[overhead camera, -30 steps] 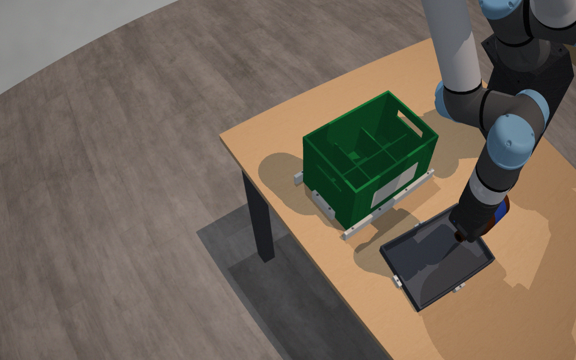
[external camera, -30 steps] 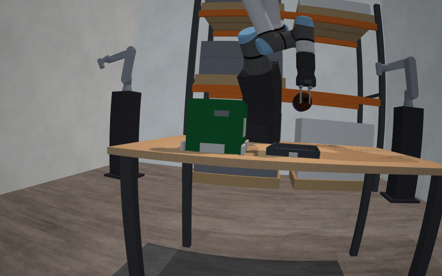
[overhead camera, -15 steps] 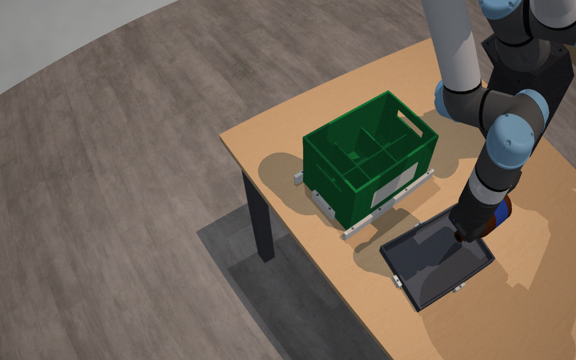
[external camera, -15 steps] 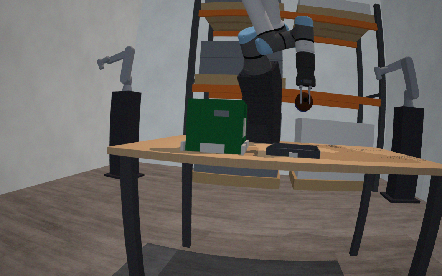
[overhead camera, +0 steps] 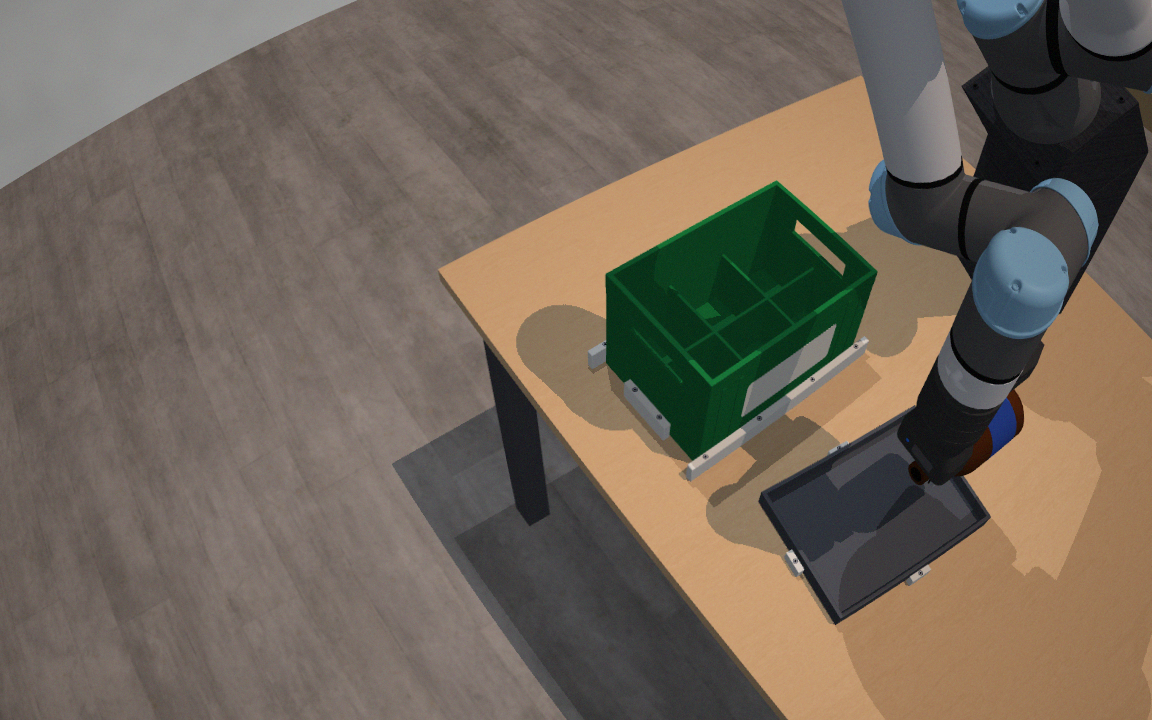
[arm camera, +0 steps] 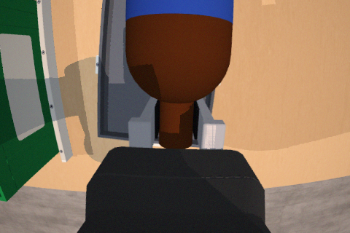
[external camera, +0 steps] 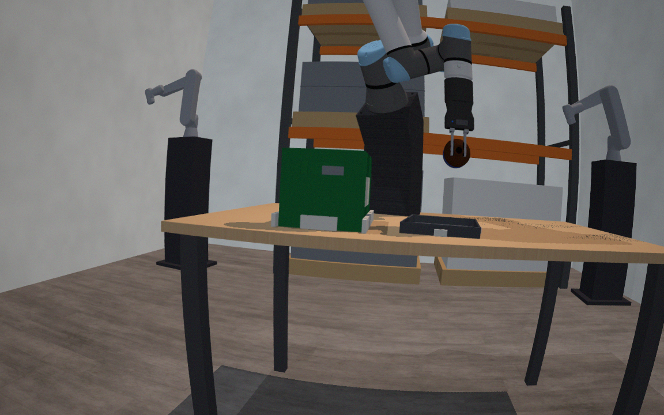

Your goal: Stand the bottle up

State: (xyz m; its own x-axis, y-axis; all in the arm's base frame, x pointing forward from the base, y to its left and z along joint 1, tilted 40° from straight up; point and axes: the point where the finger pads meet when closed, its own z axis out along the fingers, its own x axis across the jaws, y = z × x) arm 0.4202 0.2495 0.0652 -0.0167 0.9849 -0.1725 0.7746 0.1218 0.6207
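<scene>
Now: hand 5 cm past the brown bottle and 1 cm above it. Also, from my hand: green crate: 2 cm ahead, 32 cm to the right, 12 cm below; then dark grey tray: 2 cm behind, 3 cm to the right, 19 cm below.
</scene>
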